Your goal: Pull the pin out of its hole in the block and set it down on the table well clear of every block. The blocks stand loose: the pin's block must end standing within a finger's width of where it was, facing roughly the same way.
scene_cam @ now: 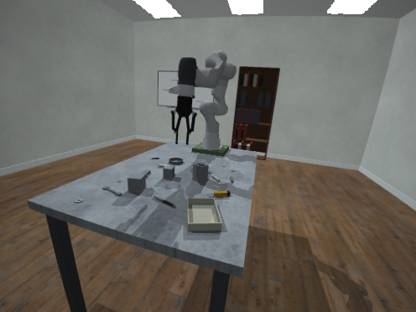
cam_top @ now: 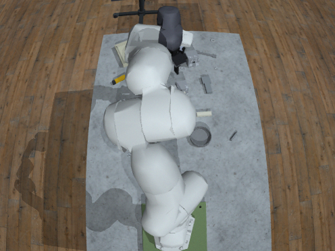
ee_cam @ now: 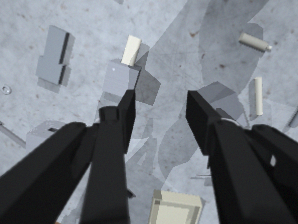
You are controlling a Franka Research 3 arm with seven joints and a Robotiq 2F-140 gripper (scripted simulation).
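The grey block lies 19 cm below my hand, 6 cm to the right of it and 3 cm ahead of it. Round my hand: cream piece: 21 cm below, 16 cm to the right, 9 cm behind; then grey cup: 21 cm below, 21 cm behind, 14 cm to the right; then yellow-handled screwdriver: 25 cm to the left, 21 cm below, 11 cm ahead.
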